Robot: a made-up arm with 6 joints.
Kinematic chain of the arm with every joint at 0, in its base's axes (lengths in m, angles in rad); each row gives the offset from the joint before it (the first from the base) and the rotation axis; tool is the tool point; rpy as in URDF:
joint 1: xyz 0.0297 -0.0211 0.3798 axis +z
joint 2: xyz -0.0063 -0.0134 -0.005 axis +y
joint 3: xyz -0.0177 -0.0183 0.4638 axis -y
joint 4: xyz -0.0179 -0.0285 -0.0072 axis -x
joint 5: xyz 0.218 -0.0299 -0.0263 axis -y
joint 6: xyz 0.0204 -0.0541 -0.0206 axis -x
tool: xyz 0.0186 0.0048 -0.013 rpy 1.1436 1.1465 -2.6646
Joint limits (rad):
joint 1: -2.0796..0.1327
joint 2: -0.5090..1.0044
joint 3: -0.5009..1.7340
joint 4: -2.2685..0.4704
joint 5: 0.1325..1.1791
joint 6: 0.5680..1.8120
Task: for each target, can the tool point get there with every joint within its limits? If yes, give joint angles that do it. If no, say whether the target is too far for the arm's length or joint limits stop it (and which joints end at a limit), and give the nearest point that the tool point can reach.
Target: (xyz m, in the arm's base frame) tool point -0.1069 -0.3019 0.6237
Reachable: yes | joints -1.6378 0.3064 -0.1867 -0.5158 0.2657 0.9974
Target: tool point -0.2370 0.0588 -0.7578
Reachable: no: too far | nearest point -0.2096 -0.2500 0.3768 | short by 1.176 m
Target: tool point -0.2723 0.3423 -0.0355
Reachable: no: joint limits stop it (at a limit: joint 1, joint 2, joint 3, joint 5) | nearest point -0.2177 -0.2203 0.3903 | short by 0.708 m
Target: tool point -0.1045 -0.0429 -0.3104
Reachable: no: joint limits stop it (at a limit: joint 1, joint 2) | nearest point -0.1776 -0.2445 0.3796 | short by 0.723 m
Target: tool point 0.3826 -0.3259 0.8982
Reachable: yes | joints -0.4343 0.5322 1.2593 -0.4692 0.7248 0.7184
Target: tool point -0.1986 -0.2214 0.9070
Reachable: yes | joints -1.9033 0.1068 0.5777 -0.2782 0.8419 1.6968
